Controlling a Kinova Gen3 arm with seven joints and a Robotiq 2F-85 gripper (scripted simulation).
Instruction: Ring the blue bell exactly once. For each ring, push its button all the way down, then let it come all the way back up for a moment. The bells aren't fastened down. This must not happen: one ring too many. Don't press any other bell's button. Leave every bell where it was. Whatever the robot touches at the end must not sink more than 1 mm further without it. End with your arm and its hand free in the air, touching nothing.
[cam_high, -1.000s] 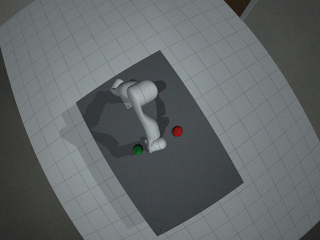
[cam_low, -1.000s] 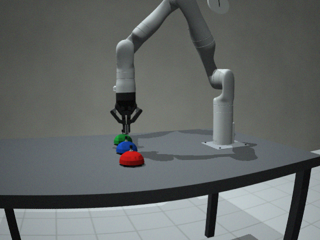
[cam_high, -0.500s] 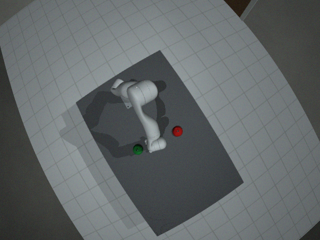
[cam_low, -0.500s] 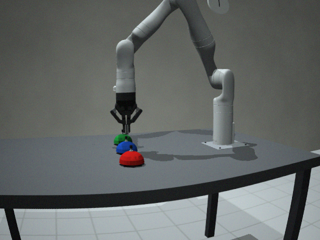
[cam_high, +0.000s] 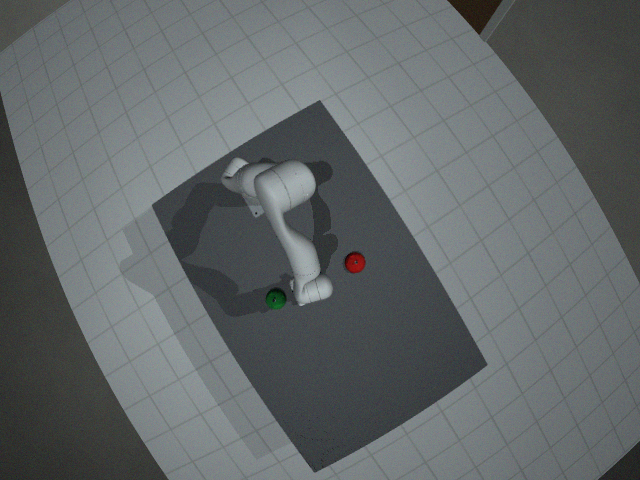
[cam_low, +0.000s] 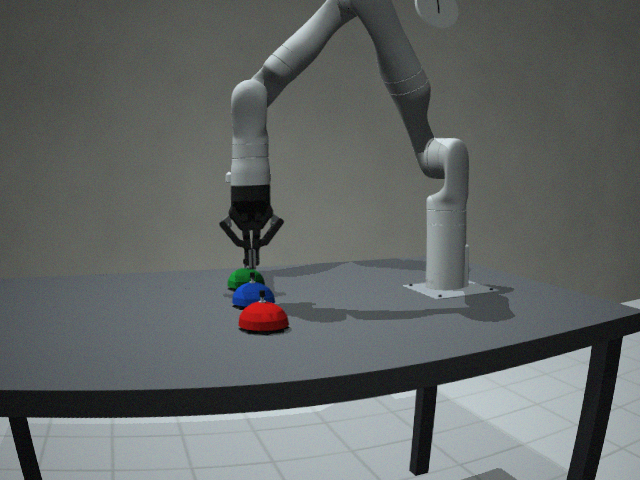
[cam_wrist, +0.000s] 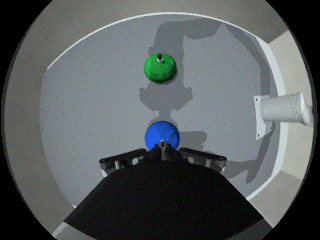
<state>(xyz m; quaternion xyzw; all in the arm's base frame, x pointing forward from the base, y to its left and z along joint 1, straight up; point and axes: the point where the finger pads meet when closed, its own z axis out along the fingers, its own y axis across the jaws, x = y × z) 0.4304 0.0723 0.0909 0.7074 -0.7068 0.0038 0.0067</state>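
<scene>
The blue bell lies 5 cm below my hand. From my hand the other things lie so: red bell: 18 cm to the left, 5 cm below; green bell: 18 cm to the right, 5 cm below.
</scene>
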